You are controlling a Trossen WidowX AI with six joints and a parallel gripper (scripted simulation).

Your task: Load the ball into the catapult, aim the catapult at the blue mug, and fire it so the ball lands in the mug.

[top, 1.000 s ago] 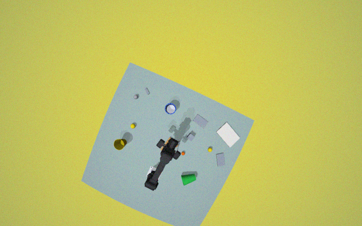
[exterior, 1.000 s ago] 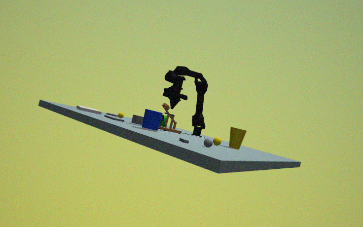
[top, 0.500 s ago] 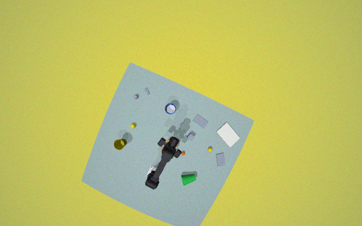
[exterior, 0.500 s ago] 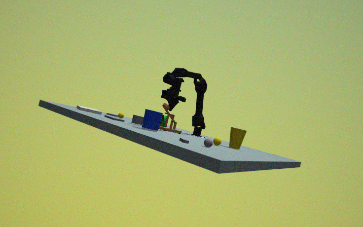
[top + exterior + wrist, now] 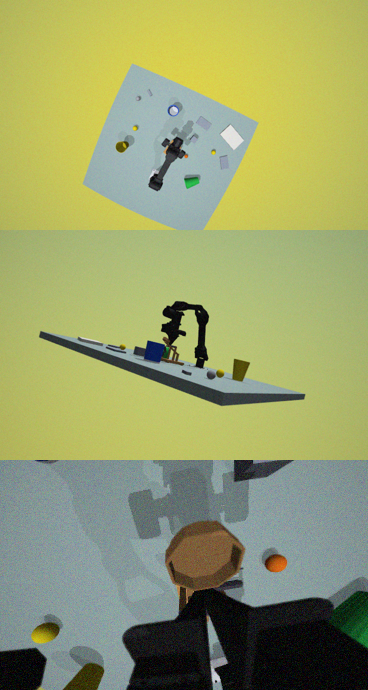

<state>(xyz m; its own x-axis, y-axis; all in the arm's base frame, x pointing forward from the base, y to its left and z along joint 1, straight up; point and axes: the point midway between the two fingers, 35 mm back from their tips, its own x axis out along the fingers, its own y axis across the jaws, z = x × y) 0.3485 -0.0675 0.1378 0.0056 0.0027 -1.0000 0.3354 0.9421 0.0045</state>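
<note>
The wooden catapult is 40 mm below my gripper tip, 20 mm to the right of it and 20 mm behind it. Also, from my gripper tip: blue mug 270 mm ahead, 90 mm to the left, 80 mm below; yellow cup 420 mm to the left, 150 mm behind, 80 mm below; orange ball 130 mm to the right, 90 mm below, 70 mm behind.
</note>
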